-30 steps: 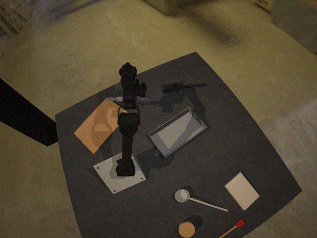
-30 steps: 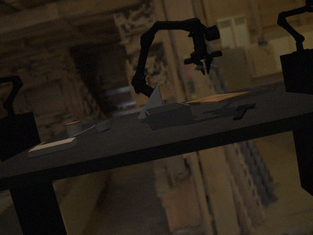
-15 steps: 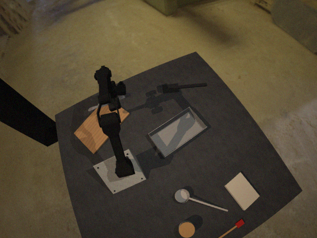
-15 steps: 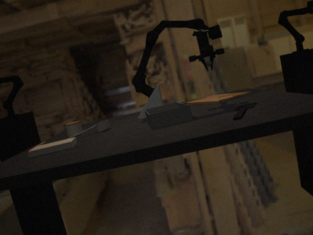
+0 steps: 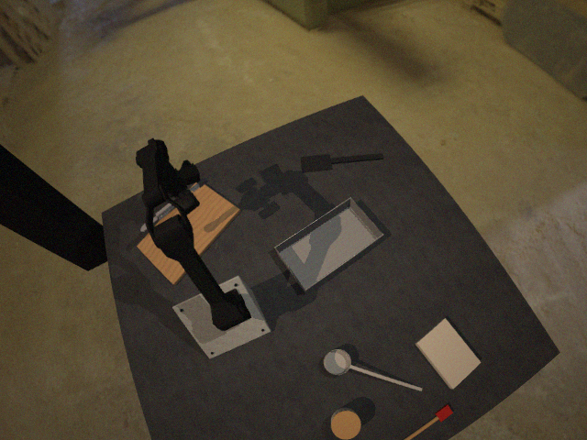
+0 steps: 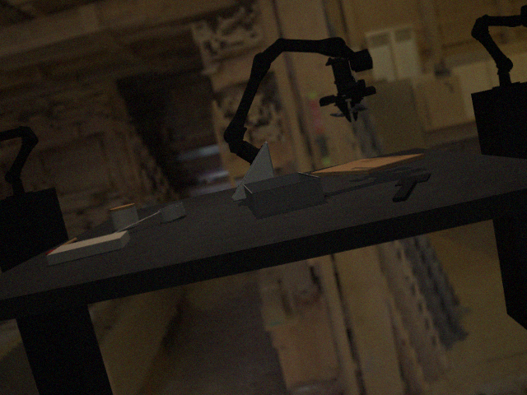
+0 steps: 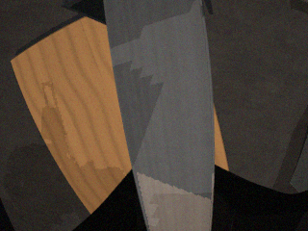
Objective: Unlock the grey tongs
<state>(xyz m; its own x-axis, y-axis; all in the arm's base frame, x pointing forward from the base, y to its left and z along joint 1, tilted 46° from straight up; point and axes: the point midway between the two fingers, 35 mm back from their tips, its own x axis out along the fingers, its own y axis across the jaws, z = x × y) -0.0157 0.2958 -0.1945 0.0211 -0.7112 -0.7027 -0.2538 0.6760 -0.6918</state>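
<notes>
Right now my gripper tip is 70 mm past the wooden board, 20 mm to the right of it and 160 mm above it. The rest, counted from my gripper tip: black spatula (550 mm ahead, 20 mm to the left, 170 mm below); then grey roasting tin (360 mm ahead, 280 mm to the right, 140 mm below); then tan-topped cylinder (150 mm ahead, 790 mm to the right, 140 mm below).
</notes>
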